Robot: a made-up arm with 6 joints. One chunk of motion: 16 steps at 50 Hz.
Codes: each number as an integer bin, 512 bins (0 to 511) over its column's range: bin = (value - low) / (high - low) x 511, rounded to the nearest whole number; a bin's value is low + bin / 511 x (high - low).
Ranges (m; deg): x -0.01..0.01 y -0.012..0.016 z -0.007..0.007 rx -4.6..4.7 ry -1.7..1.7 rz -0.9..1
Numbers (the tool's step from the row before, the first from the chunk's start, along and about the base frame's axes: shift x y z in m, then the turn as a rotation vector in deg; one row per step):
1: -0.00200 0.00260 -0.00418 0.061 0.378 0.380
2: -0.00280 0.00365 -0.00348 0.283 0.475 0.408
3: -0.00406 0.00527 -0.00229 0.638 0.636 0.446
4: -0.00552 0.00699 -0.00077 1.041 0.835 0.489
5: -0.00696 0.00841 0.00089 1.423 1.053 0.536
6: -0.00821 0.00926 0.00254 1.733 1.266 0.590
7: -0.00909 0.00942 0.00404 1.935 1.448 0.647
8: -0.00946 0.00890 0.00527 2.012 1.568 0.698
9: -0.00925 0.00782 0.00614 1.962 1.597 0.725
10: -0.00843 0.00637 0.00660 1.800 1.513 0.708
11: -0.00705 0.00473 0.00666 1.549 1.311 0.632
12: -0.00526 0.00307 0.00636 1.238 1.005 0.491
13: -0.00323 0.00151 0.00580 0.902 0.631 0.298
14: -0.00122 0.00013 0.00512 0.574 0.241 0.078
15: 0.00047 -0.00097 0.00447 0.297 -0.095 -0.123
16: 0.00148 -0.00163 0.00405 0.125 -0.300 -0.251
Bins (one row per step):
1: 204 266 103 256 312 344
2: 184 286 128 268 327 352
3: 152 315 172 288 351 362
4: 114 347 227 310 381 374
5: 78 372 288 331 414 386
6: 46 388 348 348 446 401
7: 23 391 403 359 473 416
8: 14 381 448 363 491 430
9: 19 362 480 361 496 437
10: 40 335 496 352 483 432
11: 75 305 499 338 453 412
12: 121 275 488 321 407 374
13: 173 247 467 302 350 322
14: 224 221 442 284 292 263
15: 268 201 419 269 241 209
16: 293 189 403 260 210 175

